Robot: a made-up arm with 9 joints. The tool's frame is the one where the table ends. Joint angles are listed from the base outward.
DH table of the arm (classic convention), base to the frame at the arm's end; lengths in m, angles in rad. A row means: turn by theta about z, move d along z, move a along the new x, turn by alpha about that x. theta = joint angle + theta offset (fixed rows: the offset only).
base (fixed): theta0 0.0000; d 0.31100; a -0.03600; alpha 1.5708
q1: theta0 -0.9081; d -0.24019; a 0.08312; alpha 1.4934
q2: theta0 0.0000; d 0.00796; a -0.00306; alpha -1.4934
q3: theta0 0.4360; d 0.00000; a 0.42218; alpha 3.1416
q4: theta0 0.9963; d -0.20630; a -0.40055; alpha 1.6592
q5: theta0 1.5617; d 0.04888; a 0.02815; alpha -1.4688
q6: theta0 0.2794; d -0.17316; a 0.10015; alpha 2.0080
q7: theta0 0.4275; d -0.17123; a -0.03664; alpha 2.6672
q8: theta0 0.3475; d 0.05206; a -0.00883; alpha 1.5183
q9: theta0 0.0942; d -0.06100; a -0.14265; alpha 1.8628
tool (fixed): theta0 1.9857; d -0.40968; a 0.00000; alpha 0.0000
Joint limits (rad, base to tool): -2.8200..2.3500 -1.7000..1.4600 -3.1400..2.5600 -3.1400..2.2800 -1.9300..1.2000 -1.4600..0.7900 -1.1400..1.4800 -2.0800..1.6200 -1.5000..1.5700
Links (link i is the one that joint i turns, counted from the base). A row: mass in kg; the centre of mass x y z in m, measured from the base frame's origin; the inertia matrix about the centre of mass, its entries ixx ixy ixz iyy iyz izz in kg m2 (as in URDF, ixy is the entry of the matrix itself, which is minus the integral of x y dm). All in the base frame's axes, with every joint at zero. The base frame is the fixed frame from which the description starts. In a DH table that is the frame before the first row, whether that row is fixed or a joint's. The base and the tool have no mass.
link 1: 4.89; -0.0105 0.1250 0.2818; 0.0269 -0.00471 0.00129 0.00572 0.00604 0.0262
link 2: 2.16; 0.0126 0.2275 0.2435; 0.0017 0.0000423 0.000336 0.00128 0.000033 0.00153
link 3: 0.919; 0.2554 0.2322 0.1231; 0.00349 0 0.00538 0.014 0 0.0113
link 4: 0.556; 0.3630 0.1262 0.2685; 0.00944 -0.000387 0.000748 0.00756 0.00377 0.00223
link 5: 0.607; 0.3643 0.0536 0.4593; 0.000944 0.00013 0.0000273 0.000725 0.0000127 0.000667
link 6: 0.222; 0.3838 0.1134 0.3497; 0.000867 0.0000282 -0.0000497 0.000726 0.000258 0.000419
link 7: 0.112; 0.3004 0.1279 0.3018; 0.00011 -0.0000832 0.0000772 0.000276 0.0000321 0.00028
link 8: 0.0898; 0.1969 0.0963 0.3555; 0.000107 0.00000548 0 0.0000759 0 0.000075
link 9: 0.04; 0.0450 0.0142 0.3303; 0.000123 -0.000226 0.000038 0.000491 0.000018 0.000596
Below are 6 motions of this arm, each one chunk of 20 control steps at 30 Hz.
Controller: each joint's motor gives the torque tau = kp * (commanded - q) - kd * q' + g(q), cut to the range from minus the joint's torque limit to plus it. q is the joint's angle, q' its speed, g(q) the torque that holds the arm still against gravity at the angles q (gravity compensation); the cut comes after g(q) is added. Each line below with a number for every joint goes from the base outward.
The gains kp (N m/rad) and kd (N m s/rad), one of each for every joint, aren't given. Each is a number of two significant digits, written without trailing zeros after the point. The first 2 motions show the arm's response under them.
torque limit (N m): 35 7.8 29 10 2.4 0.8 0.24 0.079 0.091
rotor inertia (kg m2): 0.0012 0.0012 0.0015 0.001 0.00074 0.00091 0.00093 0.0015 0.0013
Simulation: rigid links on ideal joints. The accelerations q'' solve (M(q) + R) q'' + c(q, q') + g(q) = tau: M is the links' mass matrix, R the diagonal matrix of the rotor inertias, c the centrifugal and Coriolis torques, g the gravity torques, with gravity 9.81 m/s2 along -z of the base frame. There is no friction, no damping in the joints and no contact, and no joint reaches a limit. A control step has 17 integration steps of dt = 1/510 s. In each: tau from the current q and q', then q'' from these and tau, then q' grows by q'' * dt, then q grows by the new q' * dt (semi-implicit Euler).
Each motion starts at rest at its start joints. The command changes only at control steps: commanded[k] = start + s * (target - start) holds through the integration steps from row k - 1 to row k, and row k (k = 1, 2, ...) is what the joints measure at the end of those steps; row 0 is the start. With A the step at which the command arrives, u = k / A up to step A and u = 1 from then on. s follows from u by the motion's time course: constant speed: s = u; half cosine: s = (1 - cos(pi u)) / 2; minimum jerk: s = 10 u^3 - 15 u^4 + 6 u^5; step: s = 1 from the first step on.
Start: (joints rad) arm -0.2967 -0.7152 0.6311 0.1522 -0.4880 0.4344 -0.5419 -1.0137 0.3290
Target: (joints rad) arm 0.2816 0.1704 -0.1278 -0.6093 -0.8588 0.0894 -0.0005 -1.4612 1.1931
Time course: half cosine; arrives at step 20
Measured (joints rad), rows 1 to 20:
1: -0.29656 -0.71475 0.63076 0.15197 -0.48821 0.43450 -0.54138 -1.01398 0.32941
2: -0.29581 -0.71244 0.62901 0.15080 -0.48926 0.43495 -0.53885 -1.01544 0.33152
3: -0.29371 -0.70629 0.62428 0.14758 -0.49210 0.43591 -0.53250 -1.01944 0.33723
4: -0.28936 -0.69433 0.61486 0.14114 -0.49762 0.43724 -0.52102 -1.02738 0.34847
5: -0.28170 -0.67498 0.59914 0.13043 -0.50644 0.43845 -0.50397 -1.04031 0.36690
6: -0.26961 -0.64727 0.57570 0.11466 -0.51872 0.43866 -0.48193 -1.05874 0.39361
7: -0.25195 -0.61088 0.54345 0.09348 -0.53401 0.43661 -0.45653 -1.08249 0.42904
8: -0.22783 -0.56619 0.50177 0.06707 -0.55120 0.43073 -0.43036 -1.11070 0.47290
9: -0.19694 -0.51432 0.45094 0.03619 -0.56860 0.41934 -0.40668 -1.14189 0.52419
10: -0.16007 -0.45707 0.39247 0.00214 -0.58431 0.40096 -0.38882 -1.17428 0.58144
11: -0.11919 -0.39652 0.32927 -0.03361 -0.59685 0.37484 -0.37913 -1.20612 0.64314
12: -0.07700 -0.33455 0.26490 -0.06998 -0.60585 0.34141 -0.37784 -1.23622 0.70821
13: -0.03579 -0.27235 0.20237 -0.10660 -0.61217 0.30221 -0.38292 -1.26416 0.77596
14: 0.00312 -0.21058 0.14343 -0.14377 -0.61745 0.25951 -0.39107 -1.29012 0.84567
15: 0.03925 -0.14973 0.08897 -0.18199 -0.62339 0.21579 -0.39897 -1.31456 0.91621
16: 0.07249 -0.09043 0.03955 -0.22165 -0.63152 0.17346 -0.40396 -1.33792 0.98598
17: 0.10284 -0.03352 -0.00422 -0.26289 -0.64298 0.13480 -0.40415 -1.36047 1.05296
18: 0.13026 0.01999 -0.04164 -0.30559 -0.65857 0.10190 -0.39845 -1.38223 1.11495
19: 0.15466 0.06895 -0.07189 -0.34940 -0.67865 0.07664 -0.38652 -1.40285 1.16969
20: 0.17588 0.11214 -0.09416 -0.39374 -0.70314 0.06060 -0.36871 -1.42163 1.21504
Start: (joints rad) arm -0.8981 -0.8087 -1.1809 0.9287 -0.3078 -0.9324 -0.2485 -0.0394 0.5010
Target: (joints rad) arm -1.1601 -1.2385 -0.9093 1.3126 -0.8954 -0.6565 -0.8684 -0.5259 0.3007
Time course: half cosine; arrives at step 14
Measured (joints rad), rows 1 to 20:
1: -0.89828 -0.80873 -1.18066 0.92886 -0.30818 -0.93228 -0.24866 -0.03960 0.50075
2: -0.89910 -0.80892 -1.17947 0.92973 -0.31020 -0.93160 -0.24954 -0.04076 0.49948
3: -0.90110 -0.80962 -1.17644 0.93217 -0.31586 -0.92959 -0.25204 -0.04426 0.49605
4: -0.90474 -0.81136 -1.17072 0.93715 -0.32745 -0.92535 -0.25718 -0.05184 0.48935
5: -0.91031 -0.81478 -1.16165 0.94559 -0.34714 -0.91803 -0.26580 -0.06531 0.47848
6: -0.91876 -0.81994 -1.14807 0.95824 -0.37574 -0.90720 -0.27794 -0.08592 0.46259
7: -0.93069 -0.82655 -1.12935 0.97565 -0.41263 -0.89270 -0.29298 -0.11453 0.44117
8: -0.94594 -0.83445 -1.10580 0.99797 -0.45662 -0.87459 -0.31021 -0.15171 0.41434
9: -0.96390 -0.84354 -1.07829 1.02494 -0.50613 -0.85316 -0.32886 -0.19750 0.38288
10: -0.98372 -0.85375 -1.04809 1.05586 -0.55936 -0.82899 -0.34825 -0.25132 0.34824
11: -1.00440 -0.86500 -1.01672 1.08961 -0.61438 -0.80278 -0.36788 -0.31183 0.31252
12: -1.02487 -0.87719 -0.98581 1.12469 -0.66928 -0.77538 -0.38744 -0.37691 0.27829
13: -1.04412 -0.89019 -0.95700 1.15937 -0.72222 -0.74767 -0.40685 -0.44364 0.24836
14: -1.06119 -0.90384 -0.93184 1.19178 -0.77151 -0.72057 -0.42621 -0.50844 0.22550
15: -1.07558 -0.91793 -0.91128 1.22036 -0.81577 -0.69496 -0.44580 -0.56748 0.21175
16: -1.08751 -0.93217 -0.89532 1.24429 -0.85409 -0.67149 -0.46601 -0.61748 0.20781
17: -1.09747 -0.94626 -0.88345 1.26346 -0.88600 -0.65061 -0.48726 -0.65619 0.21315
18: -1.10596 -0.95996 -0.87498 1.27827 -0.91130 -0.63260 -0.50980 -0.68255 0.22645
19: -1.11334 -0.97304 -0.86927 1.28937 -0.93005 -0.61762 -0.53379 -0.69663 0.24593
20: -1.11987 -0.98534 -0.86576 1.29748 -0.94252 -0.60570 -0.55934 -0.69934 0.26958
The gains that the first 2 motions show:
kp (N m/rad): 8.6 12 4.5 4.6 0.43 0.53 0.058 0.13 0.11
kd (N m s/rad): 1.3 1.2 0.7 0.68 0.086 0.066 0.015 0.011 0.012
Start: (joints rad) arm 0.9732 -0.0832 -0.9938 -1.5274 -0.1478 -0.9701 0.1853 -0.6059 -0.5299
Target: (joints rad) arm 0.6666 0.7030 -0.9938 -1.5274 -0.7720 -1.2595 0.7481 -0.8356 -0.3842
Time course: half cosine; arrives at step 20
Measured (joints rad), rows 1 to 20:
1: 0.97302 -0.08292 -0.99356 -1.52735 -0.14776 -0.97008 0.18542 -0.60596 -0.52993
2: 0.97227 -0.08148 -0.99258 -1.52712 -0.14759 -0.97001 0.18606 -0.60628 -0.53009
3: 0.97058 -0.07747 -0.99039 -1.52662 -0.14727 -0.96999 0.18783 -0.60723 -0.53047
4: 0.96773 -0.06936 -0.98676 -1.52580 -0.14693 -0.97026 0.19142 -0.60927 -0.53112
5: 0.96358 -0.05572 -0.98164 -1.52468 -0.14686 -0.97126 0.19747 -0.61286 -0.53201
6: 0.95809 -0.03544 -0.97515 -1.52334 -0.14754 -0.97355 0.20656 -0.61843 -0.53305
7: 0.95123 -0.00781 -0.96751 -1.52190 -0.14959 -0.97779 0.21923 -0.62628 -0.53410
8: 0.94302 0.02740 -0.95901 -1.52052 -0.15369 -0.98462 0.23596 -0.63658 -0.53506
9: 0.93349 0.06998 -0.94997 -1.51936 -0.16062 -0.99461 0.25719 -0.64932 -0.53578
10: 0.92263 0.11927 -0.94071 -1.51855 -0.17108 -1.00817 0.28336 -0.66431 -0.53617
11: 0.91043 0.17425 -0.93154 -1.51821 -0.18575 -1.02553 0.31479 -0.68121 -0.53607
12: 0.89688 0.23360 -0.92280 -1.51842 -0.20520 -1.04669 0.35168 -0.69959 -0.53525
13: 0.88197 0.29580 -0.91482 -1.51922 -0.22985 -1.07143 0.39400 -0.71893 -0.53338
14: 0.86574 0.35918 -0.90796 -1.52059 -0.25999 -1.09929 0.44137 -0.73871 -0.52997
15: 0.84825 0.42203 -0.90261 -1.52247 -0.29574 -1.12961 0.49298 -0.75846 -0.52444
16: 0.82964 0.48265 -0.89915 -1.52476 -0.33708 -1.16161 0.54756 -0.77775 -0.51614
17: 0.81011 0.53943 -0.89794 -1.52732 -0.38376 -1.19442 0.60341 -0.79623 -0.50452
18: 0.78996 0.59092 -0.89929 -1.52999 -0.43538 -1.22718 0.65847 -0.81362 -0.48916
19: 0.76955 0.63582 -0.90345 -1.53262 -0.49137 -1.25913 0.71057 -0.82964 -0.46996
20: 0.74933 0.67305 -0.91055 -1.53505 -0.55095 -1.28966 0.75761 -0.84402 -0.44710

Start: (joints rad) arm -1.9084 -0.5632 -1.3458 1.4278 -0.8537 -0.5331 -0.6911 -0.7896 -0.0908
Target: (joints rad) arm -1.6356 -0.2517 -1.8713 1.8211 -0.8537 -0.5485 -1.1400 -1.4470 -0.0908
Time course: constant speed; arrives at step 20
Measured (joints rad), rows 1 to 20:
1: -1.90700 -0.56351 -1.34697 1.42878 -0.85307 -0.53343 -0.69091 -0.79125 -0.09062
2: -1.90337 -0.56400 -1.34991 1.43175 -0.85086 -0.53429 -0.69119 -0.79673 -0.09069
3: -1.89763 -0.56421 -1.35441 1.43703 -0.84646 -0.53559 -0.69296 -0.80728 -0.09166
4: -1.89009 -0.56368 -1.36024 1.44455 -0.83958 -0.53714 -0.69710 -0.82345 -0.09398
5: -1.88104 -0.56200 -1.36724 1.45409 -0.83022 -0.53872 -0.70415 -0.84521 -0.09785
6: -1.87072 -0.55885 -1.37535 1.46533 -0.81859 -0.54020 -0.71432 -0.87214 -0.10321
7: -1.85930 -0.55400 -1.38453 1.47798 -0.80507 -0.54147 -0.72757 -0.90350 -0.10987
8: -1.84690 -0.54724 -1.39483 1.49175 -0.79017 -0.54254 -0.74369 -0.93838 -0.11754
9: -1.83360 -0.53846 -1.40628 1.50643 -0.77448 -0.54342 -0.76233 -0.97581 -0.12588
10: -1.81944 -0.52758 -1.41892 1.52185 -0.75864 -0.54415 -0.78311 -1.01482 -0.13457
11: -1.80443 -0.51456 -1.43281 1.53789 -0.74332 -0.54480 -0.80564 -1.05456 -0.14331
12: -1.78858 -0.49941 -1.44796 1.55447 -0.72914 -0.54536 -0.82957 -1.09430 -0.15184
13: -1.77188 -0.48217 -1.46441 1.57152 -0.71674 -0.54583 -0.85457 -1.13349 -0.15992
14: -1.75433 -0.46289 -1.48215 1.58899 -0.70667 -0.54614 -0.88038 -1.17175 -0.16735
15: -1.73593 -0.44168 -1.50118 1.60684 -0.69945 -0.54617 -0.90675 -1.20886 -0.17394
16: -1.71667 -0.41865 -1.52147 1.62500 -0.69553 -0.54580 -0.93344 -1.24475 -0.17948
17: -1.69660 -0.39396 -1.54297 1.64343 -0.69532 -0.54484 -0.96018 -1.27949 -0.18376
18: -1.67576 -0.36781 -1.56561 1.66207 -0.69916 -0.54313 -0.98665 -1.31324 -0.18653
19: -1.65425 -0.34045 -1.58928 1.68083 -0.70732 -0.54050 -1.01245 -1.34621 -0.18751
20: -1.63217 -0.31219 -1.61386 1.69964 -0.72004 -0.53683 -1.03706 -1.37868 -0.18638

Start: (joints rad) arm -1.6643 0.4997 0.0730 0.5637 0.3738 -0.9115 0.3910 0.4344 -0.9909
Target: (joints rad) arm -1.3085 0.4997 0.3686 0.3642 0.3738 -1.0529 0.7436 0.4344 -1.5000
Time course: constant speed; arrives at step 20
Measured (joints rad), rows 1 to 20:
1: -1.66367 0.49923 0.07256 0.56342 0.37350 -0.91205 0.39112 0.43456 -0.99140
2: -1.66188 0.49798 0.07140 0.56263 0.37255 -0.91362 0.39167 0.43501 -0.99329
3: -1.65888 0.49604 0.06964 0.56132 0.37081 -0.91632 0.39295 0.43576 -0.99732
4: -1.65479 0.49362 0.06748 0.55955 0.36821 -0.92012 0.39520 0.43675 -1.00406
5: -1.64972 0.49094 0.06518 0.55738 0.36474 -0.92497 0.39861 0.43795 -1.01392
6: -1.64379 0.48820 0.06295 0.55484 0.36039 -0.93087 0.40327 0.43933 -1.02713
7: -1.63707 0.48552 0.06096 0.55197 0.35519 -0.93780 0.40926 0.44090 -1.04379
8: -1.62963 0.48299 0.05940 0.54878 0.34918 -0.94575 0.41659 0.44268 -1.06385
9: -1.62148 0.48069 0.05838 0.54528 0.34240 -0.95471 0.42525 0.44471 -1.08717
10: -1.61265 0.47862 0.05805 0.54148 0.33492 -0.96466 0.43518 0.44705 -1.11351
11: -1.60314 0.47682 0.05849 0.53737 0.32681 -0.97553 0.44630 0.44977 -1.14257
12: -1.59296 0.47527 0.05981 0.53299 0.31818 -0.98725 0.45849 0.45291 -1.17399
13: -1.58210 0.47397 0.06209 0.52832 0.30912 -0.99972 0.47164 0.45654 -1.20739
14: -1.57056 0.47289 0.06540 0.52339 0.29978 -1.01281 0.48560 0.46069 -1.24235
15: -1.55832 0.47203 0.06979 0.51822 0.29029 -1.02640 0.50022 0.46535 -1.27847
16: -1.54539 0.47136 0.07531 0.51282 0.28081 -1.04034 0.51534 0.47051 -1.31534
17: -1.53175 0.47086 0.08200 0.50723 0.27149 -1.05449 0.53085 0.47610 -1.35257
18: -1.51741 0.47052 0.08989 0.50145 0.26251 -1.06871 0.54660 0.48204 -1.38980
19: -1.50237 0.47033 0.09899 0.49553 0.25405 -1.08288 0.56252 0.48820 -1.42670
20: -1.48661 0.47027 0.10932 0.48947 0.24629 -1.09689 0.57853 0.49444 -1.46297

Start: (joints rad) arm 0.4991 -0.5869 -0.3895 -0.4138 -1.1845 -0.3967 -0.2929 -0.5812 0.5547
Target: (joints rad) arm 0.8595 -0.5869 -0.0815 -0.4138 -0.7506 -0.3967 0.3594 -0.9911 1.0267
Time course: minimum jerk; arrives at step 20
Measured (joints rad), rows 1 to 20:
1: 0.49911 -0.58690 -0.38951 -0.41381 -1.18449 -0.39670 -0.29289 -0.58121 0.55471
2: 0.49921 -0.58690 -0.38957 -0.41385 -1.18443 -0.39667 -0.29279 -0.58126 0.55484
3: 0.49957 -0.58692 -0.38977 -0.41401 -1.18417 -0.39656 -0.29243 -0.58148 0.55537
4: 0.50042 -0.58697 -0.39014 -0.41437 -1.18344 -0.39627 -0.29146 -0.58213 0.55678
5: 0.50205 -0.58709 -0.39069 -0.41505 -1.18186 -0.39569 -0.28948 -0.58357 0.55979
6: 0.50479 -0.58732 -0.39130 -0.41614 -1.17895 -0.39466 -0.28595 -0.58632 0.56524
7: 0.50893 -0.58770 -0.39178 -0.41771 -1.17418 -0.39305 -0.28034 -0.59096 0.57403
8: 0.51474 -0.58827 -0.39185 -0.41978 -1.16703 -0.39077 -0.27213 -0.59815 0.58701
9: 0.52247 -0.58905 -0.39116 -0.42233 -1.15702 -0.38773 -0.26084 -0.60847 0.60488
10: 0.53227 -0.59003 -0.38932 -0.42528 -1.14384 -0.38390 -0.24611 -0.62247 0.62806
11: 0.54426 -0.59118 -0.38593 -0.42849 -1.12731 -0.37933 -0.22765 -0.64053 0.65665
12: 0.55843 -0.59245 -0.38059 -0.43176 -1.10749 -0.37411 -0.20528 -0.66285 0.69036
13: 0.57473 -0.59375 -0.37298 -0.43485 -1.08467 -0.36847 -0.17890 -0.68946 0.72847
14: 0.59300 -0.59500 -0.36284 -0.43747 -1.05932 -0.36271 -0.14846 -0.72019 0.76991
15: 0.61299 -0.59609 -0.35002 -0.43936 -1.03212 -0.35727 -0.11399 -0.75466 0.81324
16: 0.63440 -0.59694 -0.33448 -0.44022 -1.00387 -0.35267 -0.07557 -0.79231 0.85680
17: 0.65686 -0.59745 -0.31631 -0.43982 -0.97541 -0.34950 -0.03344 -0.83239 0.89878
18: 0.67998 -0.59758 -0.29574 -0.43801 -0.94755 -0.34833 0.01203 -0.87392 0.93744
19: 0.70337 -0.59730 -0.27312 -0.43471 -0.92096 -0.34964 0.06025 -0.91579 0.97122
20: 0.72669 -0.59661 -0.24891 -0.42996 -0.89615 -0.35376 0.11044 -0.95676 0.99892

